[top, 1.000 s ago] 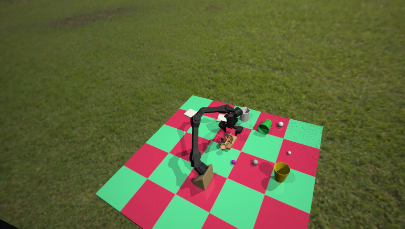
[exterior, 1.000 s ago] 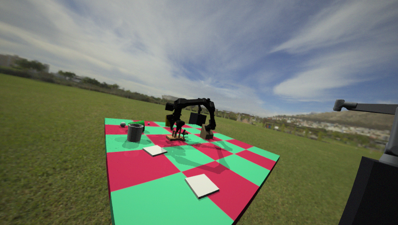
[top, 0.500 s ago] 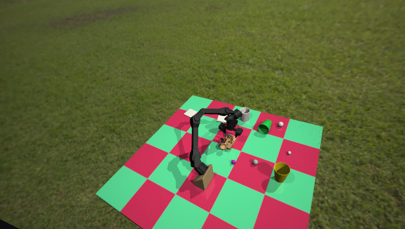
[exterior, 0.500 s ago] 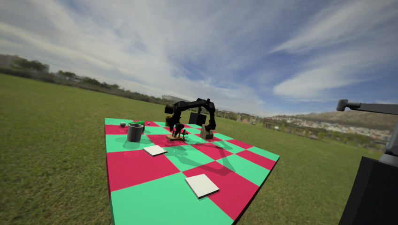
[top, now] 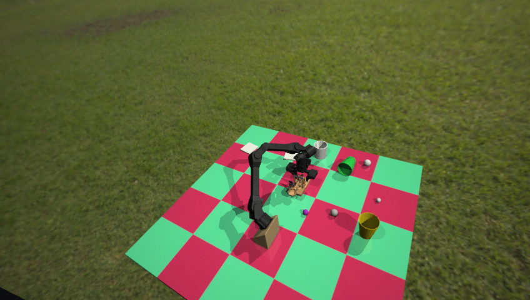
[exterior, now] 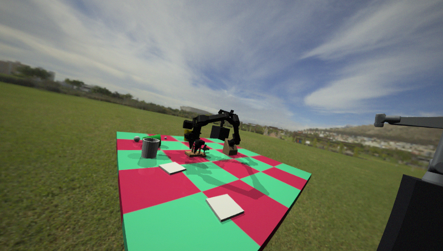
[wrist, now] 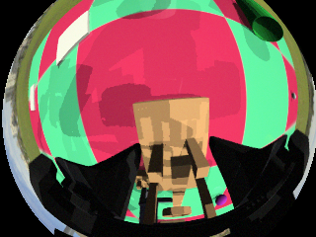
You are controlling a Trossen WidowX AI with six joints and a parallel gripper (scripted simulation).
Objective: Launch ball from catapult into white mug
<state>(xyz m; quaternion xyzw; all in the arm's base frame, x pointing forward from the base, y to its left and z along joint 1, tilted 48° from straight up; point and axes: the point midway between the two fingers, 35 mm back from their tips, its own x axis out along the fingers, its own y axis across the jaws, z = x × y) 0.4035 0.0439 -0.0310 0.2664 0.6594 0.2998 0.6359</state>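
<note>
Right now my gripper tip is 190 mm past the purple ball, 120 mm to the left of it and 20 mm above it. Also, from my gripper tip: grey ball: 260 mm to the right, 130 mm behind, 10 mm below; then wooden catapult: 70 mm behind, 20 mm to the left, 20 mm above; then white mug: 290 mm ahead.
</note>
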